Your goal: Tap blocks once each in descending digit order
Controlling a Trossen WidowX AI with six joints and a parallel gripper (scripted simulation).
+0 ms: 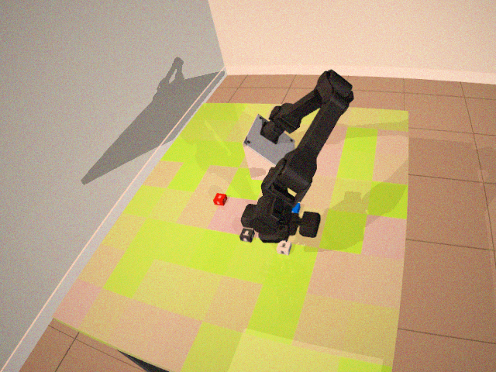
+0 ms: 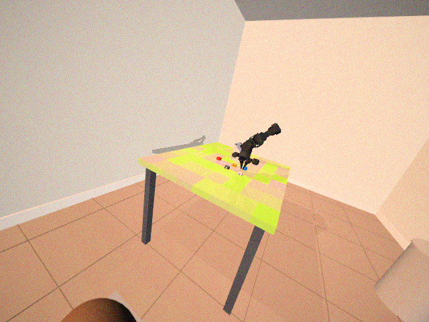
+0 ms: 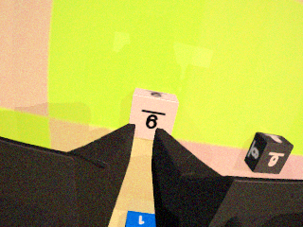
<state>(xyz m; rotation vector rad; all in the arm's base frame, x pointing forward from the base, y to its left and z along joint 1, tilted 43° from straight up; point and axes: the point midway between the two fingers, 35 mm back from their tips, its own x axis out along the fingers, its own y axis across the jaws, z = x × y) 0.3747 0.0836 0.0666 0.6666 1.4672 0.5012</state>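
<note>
Right now my gripper tip is 4 cm above the white block. Also, from my gripper tip: red block (24 cm to the right, 16 cm behind, 4 cm below); then blue block (14 cm behind, 4 cm below); then black block (12 cm to the right, 4 cm below, 3 cm behind).
</note>
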